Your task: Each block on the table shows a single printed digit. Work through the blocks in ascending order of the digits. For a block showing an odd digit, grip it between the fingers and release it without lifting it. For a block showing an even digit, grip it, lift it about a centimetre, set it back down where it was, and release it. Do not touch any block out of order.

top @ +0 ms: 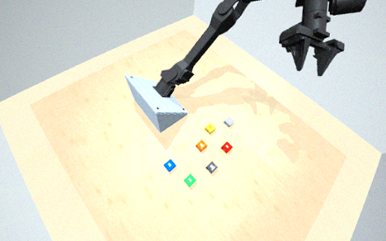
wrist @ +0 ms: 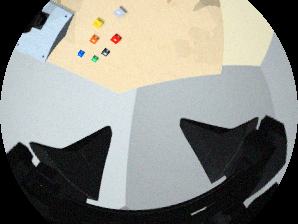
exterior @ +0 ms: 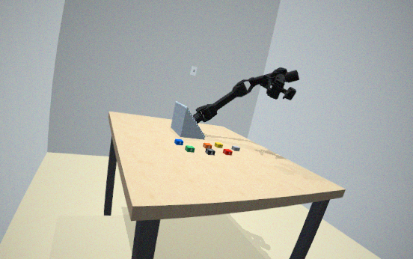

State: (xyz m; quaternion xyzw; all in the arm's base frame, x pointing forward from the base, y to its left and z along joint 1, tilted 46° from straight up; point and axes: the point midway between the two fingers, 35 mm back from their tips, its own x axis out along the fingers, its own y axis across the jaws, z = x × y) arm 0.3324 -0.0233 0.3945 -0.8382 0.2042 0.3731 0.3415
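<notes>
Now: the red block 32 cm below my gripper tip, 18 cm to the right of it and 2 cm behind it. From my gripper tip the other things lie so: orange block 32 cm below, 26 cm to the right, 9 cm behind; then yellow block 32 cm below, 18 cm to the right, 12 cm behind; then light grey block 32 cm below, 9 cm to the right, 9 cm behind.
</notes>
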